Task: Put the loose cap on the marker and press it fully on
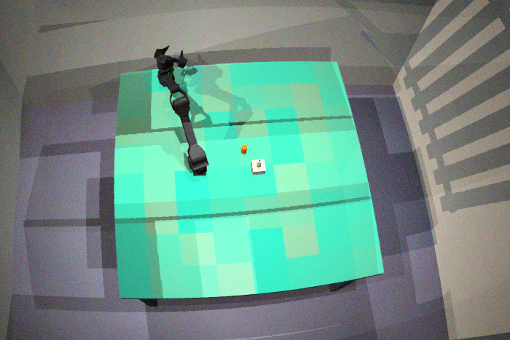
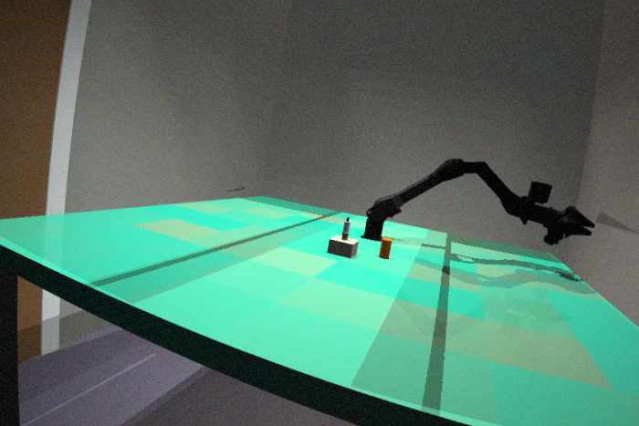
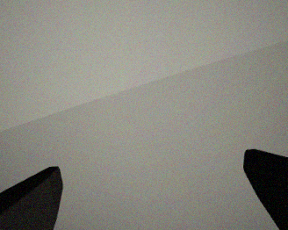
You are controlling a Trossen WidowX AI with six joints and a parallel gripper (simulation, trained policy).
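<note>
Right now the orange-brown cap is 33 cm ahead of my gripper tip, 59 cm to the right of it and 12 cm below it. The rest, counted from my gripper tip: white holder block (39 cm ahead, 69 cm to the right, 13 cm below).
</note>
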